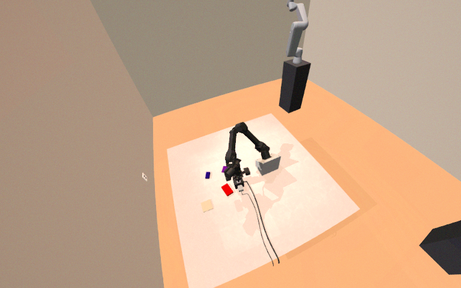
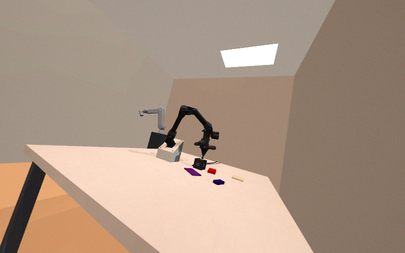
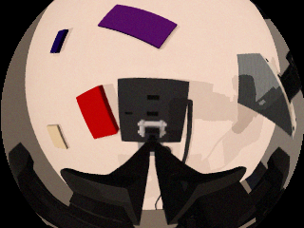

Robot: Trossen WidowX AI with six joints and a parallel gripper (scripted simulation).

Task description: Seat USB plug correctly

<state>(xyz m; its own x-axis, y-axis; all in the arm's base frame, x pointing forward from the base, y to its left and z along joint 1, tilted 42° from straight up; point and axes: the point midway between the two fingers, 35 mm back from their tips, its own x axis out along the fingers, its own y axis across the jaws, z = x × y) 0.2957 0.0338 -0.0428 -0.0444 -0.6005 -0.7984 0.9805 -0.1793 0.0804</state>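
Right now the USB plug is 2 cm below my gripper tip. The rest, counted from my gripper tip: red block 10 cm ahead, 2 cm to the right, 9 cm below; then purple tile 18 cm to the right, 10 cm below; then dark blue block 20 cm ahead, 23 cm to the right, 10 cm below.
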